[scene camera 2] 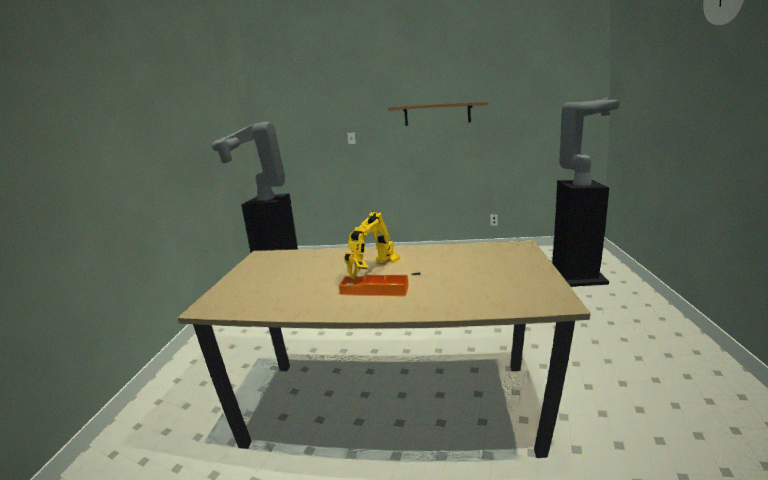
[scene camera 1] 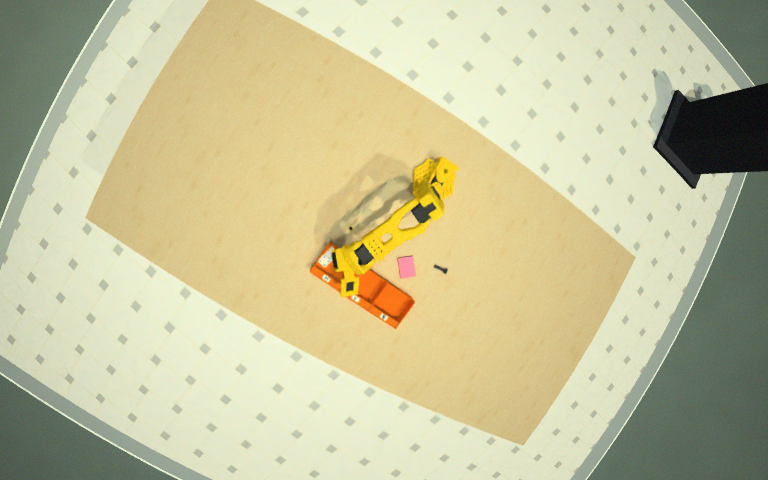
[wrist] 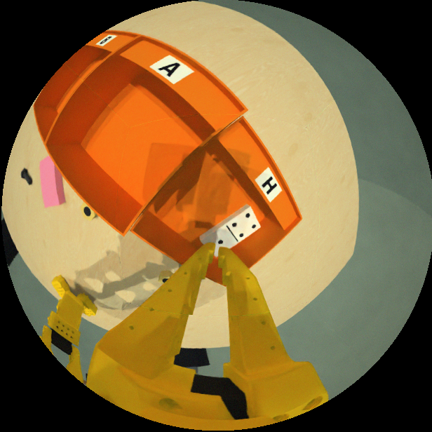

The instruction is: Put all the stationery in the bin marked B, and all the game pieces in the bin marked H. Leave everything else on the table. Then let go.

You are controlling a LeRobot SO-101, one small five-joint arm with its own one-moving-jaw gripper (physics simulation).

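Seen in the pictures: end effector, tool point: (scene camera 2: 353, 277) (scene camera 1: 338, 261); arm's base, origin of the base link: (scene camera 2: 387, 261) (scene camera 1: 428, 187).
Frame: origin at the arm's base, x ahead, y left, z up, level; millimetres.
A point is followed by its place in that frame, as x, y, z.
Observation:
A white domino (wrist: 245, 224) with black dots lies in the bin marked H (wrist: 268, 184) (scene camera 1: 326, 278) @(315, -109, 35), at its near corner. My gripper (wrist: 217, 250) (scene camera 2: 352, 275) is shut, its tips together above that bin; the domino shows beyond the tips, not between them. The bin marked B (wrist: 75, 77) (scene camera 1: 394, 300) @(286, 70, 7) is at the other end of the orange tray; part of it shows in the wrist view, and its visible floor in scene camera 1 holds no object. A pink block (scene camera 1: 406, 267) @(199, 52, 10) (wrist: 51, 184) lies on the table beside the tray.
The bin marked A (wrist: 135, 125) is between B and H. A small dark bolt-like piece (scene camera 1: 440, 268) @(158, 131, 8) (scene camera 2: 416, 273) @(161, 135, 8) (wrist: 26, 176) lies beyond the pink block. Two small yellow pieces with black centres, one nearer the pink block (wrist: 88, 211), the other (wrist: 164, 276) near the jaws, lie on the table.

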